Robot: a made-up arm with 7 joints. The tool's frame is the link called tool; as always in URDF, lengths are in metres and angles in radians. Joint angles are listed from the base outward. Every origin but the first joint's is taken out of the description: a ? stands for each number. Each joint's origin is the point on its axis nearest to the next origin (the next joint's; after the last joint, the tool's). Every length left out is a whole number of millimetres.
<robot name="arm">
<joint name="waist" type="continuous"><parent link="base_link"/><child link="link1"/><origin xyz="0.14 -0.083 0.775" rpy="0.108 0.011 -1.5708"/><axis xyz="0 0 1"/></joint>
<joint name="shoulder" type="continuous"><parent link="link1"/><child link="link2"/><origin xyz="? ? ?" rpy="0.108 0.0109 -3.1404"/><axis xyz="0 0 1"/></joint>
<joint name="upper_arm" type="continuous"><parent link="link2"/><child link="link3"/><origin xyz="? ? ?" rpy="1.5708 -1.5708 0"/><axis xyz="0 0 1"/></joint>
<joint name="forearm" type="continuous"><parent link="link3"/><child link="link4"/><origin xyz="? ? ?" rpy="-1.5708 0 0"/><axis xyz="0 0 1"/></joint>
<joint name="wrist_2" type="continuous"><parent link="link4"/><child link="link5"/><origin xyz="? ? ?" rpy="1.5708 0 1.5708"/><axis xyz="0 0 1"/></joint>
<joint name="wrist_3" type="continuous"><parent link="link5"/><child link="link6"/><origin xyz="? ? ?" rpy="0.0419 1.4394 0"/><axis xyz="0 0 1"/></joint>
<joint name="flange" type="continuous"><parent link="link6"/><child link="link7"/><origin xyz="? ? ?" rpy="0.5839 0.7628 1.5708"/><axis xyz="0 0 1"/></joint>
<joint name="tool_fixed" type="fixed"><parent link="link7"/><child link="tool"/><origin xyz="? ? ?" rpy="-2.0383 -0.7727 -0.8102"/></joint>
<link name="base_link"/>
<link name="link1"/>
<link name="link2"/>
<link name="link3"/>
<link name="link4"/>
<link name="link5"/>
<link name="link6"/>
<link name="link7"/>
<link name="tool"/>
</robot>
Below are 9 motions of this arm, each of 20 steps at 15 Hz.
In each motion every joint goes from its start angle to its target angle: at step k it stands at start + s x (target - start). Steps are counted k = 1, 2, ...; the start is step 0. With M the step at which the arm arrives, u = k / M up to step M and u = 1 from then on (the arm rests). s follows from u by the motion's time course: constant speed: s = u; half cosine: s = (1 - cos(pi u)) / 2; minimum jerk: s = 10 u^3 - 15 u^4 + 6 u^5.
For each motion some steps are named. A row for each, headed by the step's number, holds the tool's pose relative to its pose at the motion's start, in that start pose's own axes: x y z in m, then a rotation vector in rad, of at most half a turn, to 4 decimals.
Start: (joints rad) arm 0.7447 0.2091 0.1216 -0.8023 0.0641 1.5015 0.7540
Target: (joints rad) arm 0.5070 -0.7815 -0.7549 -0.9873 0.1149 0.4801 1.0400
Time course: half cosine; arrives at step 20
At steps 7, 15, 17, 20:
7: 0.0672 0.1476 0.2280 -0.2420 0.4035 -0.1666
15: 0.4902 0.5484 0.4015 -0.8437 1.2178 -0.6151
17: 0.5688 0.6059 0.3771 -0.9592 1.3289 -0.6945
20: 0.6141 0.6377 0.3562 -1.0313 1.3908 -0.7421

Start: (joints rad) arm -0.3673 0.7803 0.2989 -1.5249 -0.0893 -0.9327 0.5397
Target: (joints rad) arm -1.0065 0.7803 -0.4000 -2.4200 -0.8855 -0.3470 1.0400
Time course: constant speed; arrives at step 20
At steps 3, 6, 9, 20:
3: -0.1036 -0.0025 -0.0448 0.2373 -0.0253 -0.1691
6: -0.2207 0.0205 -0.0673 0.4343 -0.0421 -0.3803
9: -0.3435 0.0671 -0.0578 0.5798 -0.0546 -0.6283
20: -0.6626 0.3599 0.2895 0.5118 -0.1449 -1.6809

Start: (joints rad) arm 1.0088 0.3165 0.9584 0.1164 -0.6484 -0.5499 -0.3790
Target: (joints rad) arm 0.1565 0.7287 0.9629 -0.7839 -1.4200 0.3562 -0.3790
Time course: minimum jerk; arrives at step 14
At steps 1, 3, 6, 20:
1: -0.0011 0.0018 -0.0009 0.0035 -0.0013 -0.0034
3: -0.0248 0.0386 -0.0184 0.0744 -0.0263 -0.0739
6: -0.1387 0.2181 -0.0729 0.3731 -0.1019 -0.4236
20: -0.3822 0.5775 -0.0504 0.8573 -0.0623 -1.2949

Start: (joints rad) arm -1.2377 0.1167 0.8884 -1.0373 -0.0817 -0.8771 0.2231
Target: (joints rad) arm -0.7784 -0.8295 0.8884 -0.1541 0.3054 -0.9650 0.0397
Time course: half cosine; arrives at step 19
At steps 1, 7, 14, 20:
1: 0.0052 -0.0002 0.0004 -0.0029 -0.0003 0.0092
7: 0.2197 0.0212 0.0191 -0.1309 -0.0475 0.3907
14: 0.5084 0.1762 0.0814 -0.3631 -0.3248 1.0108
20: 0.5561 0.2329 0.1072 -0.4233 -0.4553 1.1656

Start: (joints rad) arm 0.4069 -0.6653 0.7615 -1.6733 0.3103 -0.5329 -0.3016
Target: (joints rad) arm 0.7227 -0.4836 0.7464 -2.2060 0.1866 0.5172 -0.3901
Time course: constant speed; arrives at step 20
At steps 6, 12, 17, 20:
6: -0.0289 0.0468 -0.0098 0.0335 0.0348 -0.4373
12: -0.0355 0.1041 -0.0026 0.0070 0.1019 -0.8772
17: -0.0230 0.1513 0.0132 -0.0634 0.1855 -1.2358
20: -0.0087 0.1769 0.0259 -0.1280 0.2489 -1.4434

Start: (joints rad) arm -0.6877 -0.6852 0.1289 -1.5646 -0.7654 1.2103 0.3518
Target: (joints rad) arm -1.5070 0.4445 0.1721 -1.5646 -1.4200 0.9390 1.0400
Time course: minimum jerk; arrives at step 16
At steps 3, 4, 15, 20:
3: -0.0037 -0.0136 0.0074 0.0169 -0.0066 -0.0352
4: -0.0072 -0.0281 0.0156 0.0363 -0.0145 -0.0751
15: 0.0280 -0.1210 0.1350 0.3779 -0.1883 -0.7844
20: 0.0283 -0.1208 0.1352 0.3787 -0.1888 -0.7863

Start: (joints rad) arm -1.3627 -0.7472 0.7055 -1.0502 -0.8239 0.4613 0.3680
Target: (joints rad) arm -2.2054 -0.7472 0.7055 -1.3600 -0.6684 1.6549 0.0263
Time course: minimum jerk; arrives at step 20
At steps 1, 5, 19, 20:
1: -0.0006 0.0000 0.0003 -0.0008 -0.0003 -0.0003
5: -0.0557 0.0023 0.0258 -0.0693 -0.0273 -0.0236
19: -0.3197 -0.0259 0.3618 -0.6205 -0.3088 -0.0689
20: -0.3197 -0.0259 0.3623 -0.6210 -0.3093 -0.0688

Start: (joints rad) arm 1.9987 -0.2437 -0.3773 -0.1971 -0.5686 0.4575 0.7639
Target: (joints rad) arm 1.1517 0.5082 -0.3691 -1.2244 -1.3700 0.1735 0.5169
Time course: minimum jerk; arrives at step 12
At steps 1, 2, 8, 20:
1: -0.0018 0.0010 0.0039 -0.0059 0.0009 -0.0041
2: -0.0124 0.0076 0.0274 -0.0409 0.0064 -0.0288
8: -0.2488 0.3918 0.4878 -0.6499 -0.0283 -0.7297
20: -0.2948 0.5452 0.5497 -0.7210 -0.1048 -0.9225

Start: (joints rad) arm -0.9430 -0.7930 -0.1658 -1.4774 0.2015 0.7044 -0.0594
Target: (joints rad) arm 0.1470 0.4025 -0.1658 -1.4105 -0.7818 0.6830 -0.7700
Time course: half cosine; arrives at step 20
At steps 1, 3, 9, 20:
1: 0.0028 0.0049 -0.0053 -0.0014 -0.0027 -0.0124
3: 0.0277 0.0429 -0.0463 -0.0090 -0.0236 -0.1092
9: 0.3946 0.2652 -0.2905 0.1433 -0.1821 -0.7807
20: 1.2059 0.1091 -0.1715 0.8482 -0.7020 -1.2813

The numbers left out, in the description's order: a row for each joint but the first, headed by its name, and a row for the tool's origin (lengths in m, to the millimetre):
shoulder: -0.386 0.118 0
upper_arm: 0.013 0.043 0
forearm: -0.001 -0.393 0
wrist_2: -0.015 0.236 0
wrist_3: 0.237 0.198 0
flange: -0.084 -0.096 0
tool: 0.067 0.048 0

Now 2 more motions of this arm.
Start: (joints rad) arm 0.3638 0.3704 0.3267 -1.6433 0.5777 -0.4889 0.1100
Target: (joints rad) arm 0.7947 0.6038 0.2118 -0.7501 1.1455 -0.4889 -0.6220
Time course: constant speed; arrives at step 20
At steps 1, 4, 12, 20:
1: 0.0203 0.0148 0.0023 -0.0423 -0.0208 -0.0019
4: 0.0807 0.0558 0.0123 -0.1790 -0.0791 -0.0254
12: 0.2345 0.1402 0.0533 -0.5923 -0.1794 -0.2195
20: 0.3789 0.1896 0.0988 -1.0122 -0.1630 -0.5965

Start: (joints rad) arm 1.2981 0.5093 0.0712 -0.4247 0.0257 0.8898 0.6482
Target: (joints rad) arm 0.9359 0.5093 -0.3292 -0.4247 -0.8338 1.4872 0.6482
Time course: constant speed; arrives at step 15
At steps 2, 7, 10, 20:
2: -0.0468 0.0339 0.0151 -0.0781 -0.0408 -0.1762
7: -0.1432 0.1570 0.0525 -0.3285 -0.1316 -0.5896
10: -0.1807 0.2515 0.0708 -0.5146 -0.1742 -0.8152
20: -0.2024 0.4283 0.0878 -0.8792 -0.2154 -1.1456

